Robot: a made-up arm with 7 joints. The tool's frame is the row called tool. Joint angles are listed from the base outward. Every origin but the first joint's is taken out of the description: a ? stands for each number. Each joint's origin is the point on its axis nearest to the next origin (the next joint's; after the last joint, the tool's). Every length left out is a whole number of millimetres.
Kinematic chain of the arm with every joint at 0, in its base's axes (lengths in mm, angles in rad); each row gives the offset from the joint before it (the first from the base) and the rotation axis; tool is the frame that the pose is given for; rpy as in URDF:
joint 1: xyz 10 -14 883 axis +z
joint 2: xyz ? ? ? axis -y
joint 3: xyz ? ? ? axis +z
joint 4: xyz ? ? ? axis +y
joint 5: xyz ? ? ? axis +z
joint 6: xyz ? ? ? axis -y
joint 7: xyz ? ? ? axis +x
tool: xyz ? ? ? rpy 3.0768 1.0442 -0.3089
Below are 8 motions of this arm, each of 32 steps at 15 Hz.
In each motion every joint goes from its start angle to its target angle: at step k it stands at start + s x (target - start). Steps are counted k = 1, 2, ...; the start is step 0. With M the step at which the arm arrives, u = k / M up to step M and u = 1 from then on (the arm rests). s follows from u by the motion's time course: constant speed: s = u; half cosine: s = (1 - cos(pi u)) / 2; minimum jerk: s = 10 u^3 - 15 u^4 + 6 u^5.
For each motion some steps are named. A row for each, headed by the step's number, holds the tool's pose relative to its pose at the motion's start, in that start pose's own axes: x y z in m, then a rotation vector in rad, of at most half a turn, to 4 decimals.
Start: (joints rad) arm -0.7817 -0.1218 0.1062 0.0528 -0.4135 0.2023 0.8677
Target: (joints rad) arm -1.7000 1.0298 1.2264 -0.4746 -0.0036 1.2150 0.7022
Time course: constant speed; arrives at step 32
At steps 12, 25, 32:
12: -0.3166 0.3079 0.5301 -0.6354 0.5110 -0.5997
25: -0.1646 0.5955 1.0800 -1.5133 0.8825 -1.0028
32: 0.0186 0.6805 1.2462 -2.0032 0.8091 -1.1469

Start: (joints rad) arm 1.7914 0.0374 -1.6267 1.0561 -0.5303 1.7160 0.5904
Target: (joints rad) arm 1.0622 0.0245 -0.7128 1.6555 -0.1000 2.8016 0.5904
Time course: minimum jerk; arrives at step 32
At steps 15, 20, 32:
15: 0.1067 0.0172 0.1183 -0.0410 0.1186 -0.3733
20: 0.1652 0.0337 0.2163 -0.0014 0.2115 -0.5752
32: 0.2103 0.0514 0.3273 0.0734 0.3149 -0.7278

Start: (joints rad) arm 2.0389 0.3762 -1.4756 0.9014 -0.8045 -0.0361 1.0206
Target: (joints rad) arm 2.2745 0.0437 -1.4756 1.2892 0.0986 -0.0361 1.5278
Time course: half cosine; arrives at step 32
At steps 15, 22, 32:
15: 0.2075 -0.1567 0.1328 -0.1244 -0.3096 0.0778
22: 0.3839 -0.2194 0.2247 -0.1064 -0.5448 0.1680
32: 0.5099 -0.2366 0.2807 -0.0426 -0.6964 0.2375

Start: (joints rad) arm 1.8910 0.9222 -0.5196 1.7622 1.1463 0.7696 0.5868
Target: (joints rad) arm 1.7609 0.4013 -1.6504 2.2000 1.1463 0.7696 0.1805
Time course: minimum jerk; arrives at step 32
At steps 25, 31, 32:
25: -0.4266 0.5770 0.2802 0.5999 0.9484 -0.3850
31: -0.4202 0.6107 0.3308 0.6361 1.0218 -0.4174
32: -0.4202 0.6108 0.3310 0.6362 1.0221 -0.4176

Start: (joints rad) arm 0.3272 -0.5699 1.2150 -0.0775 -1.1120 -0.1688 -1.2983
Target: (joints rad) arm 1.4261 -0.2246 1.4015 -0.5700 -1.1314 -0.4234 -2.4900
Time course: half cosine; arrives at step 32
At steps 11, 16, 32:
11: -0.0862 -0.0280 0.0332 -0.1537 0.3926 0.2656
16: -0.1184 -0.0527 0.0554 -0.2419 0.7607 0.5025
32: -0.1170 -0.1116 0.0105 -0.2218 1.5896 0.9701

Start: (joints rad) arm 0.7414 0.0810 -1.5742 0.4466 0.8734 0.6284 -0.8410
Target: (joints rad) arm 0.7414 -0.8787 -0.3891 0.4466 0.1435 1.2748 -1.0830
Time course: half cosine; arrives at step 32
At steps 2, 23, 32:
2: -0.0005 -0.0121 -0.0055 -0.0096 0.0033 0.0050
23: 0.0931 -1.0350 0.0286 -0.7757 0.3496 0.1825
32: 0.1370 -1.2102 0.1487 -0.9158 0.4274 0.1446

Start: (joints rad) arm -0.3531 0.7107 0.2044 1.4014 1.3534 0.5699 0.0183
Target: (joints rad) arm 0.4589 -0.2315 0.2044 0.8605 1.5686 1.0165 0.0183
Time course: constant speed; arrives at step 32
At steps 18, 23, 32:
18: 0.1426 0.1039 -0.2568 -0.0876 -0.1793 -0.5135
23: 0.2346 0.1144 -0.3181 -0.0733 -0.2443 -0.6414
32: 0.4468 0.1046 -0.3898 -0.0085 -0.3770 -0.8418

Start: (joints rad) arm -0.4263 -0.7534 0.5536 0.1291 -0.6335 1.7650 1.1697
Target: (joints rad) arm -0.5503 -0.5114 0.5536 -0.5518 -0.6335 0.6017 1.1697
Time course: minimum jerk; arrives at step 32
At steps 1, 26, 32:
1: -0.0001 -0.0001 -0.0001 0.0001 0.0001 0.0001
26: -0.5395 -0.2920 0.0121 0.4957 0.2378 0.1162
32: -0.5663 -0.3014 0.0256 0.5224 0.2428 0.1096

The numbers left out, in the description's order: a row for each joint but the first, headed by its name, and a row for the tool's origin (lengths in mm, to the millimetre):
joint 2: 9 -55 0
joint 3: 19 0 450
joint 4: 51 85 0
joint 5: -54 0 603
joint 6: 0 -108 0
joint 7: 42 0 112
tool: 0 21 15

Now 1 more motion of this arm.
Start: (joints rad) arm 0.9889 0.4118 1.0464 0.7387 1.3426 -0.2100 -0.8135
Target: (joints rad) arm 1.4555 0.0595 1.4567 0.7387 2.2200 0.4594 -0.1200
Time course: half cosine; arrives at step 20
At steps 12, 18, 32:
12: -0.0644 -0.0576 -0.0361 -0.4199 0.6963 -0.9539
18: -0.0862 -0.0910 -0.0418 -0.7572 0.7735 -1.5733
32: -0.0877 -0.0939 -0.0422 -0.7865 0.7697 -1.6222

